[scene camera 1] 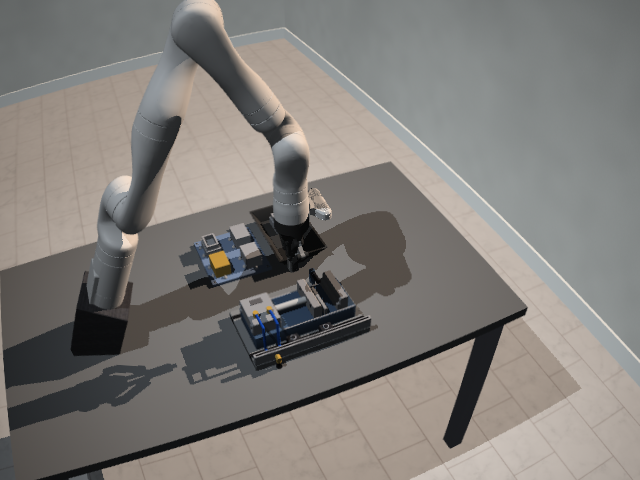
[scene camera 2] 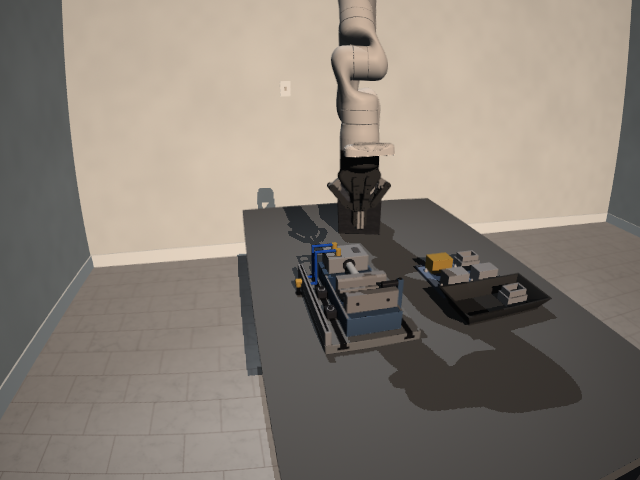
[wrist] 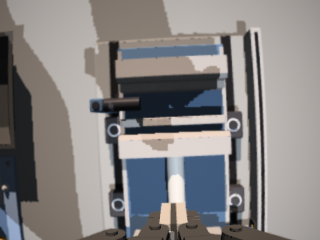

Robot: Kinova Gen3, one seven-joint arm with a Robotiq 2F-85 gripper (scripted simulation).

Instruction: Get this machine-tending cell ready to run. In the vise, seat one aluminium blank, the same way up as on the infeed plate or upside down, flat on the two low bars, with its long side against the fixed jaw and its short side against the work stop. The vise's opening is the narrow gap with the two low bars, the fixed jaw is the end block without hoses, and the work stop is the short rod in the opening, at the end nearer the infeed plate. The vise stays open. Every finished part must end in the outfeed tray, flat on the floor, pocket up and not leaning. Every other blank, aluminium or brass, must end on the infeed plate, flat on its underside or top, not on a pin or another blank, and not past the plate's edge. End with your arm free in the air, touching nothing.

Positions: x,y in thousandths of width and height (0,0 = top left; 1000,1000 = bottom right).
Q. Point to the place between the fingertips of the gripper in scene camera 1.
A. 459,564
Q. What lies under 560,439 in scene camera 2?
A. The gripper.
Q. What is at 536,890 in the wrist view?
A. The gripper.
